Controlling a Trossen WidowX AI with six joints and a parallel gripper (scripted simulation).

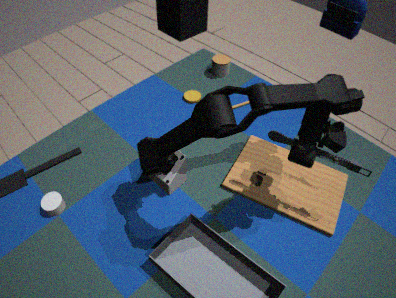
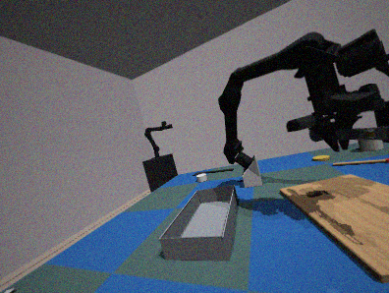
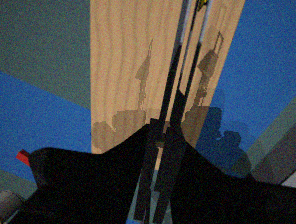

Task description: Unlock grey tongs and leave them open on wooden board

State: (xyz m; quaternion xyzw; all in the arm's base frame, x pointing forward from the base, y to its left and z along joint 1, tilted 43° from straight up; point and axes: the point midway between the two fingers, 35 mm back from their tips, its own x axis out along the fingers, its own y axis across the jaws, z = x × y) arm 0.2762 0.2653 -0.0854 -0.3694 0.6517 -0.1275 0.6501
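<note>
My gripper tip is now 150 mm above the wooden board, 20 mm to the right of it and 10 mm past it. Also, from my gripper tip: grey roasting tin: 370 mm to the right, 120 mm below, 40 mm ahead; red-tipped stick: 350 mm behind, 200 mm to the left, 150 mm below; yellow lock slider: 80 mm ahead, 40 mm above, 20 mm to the left.
</note>
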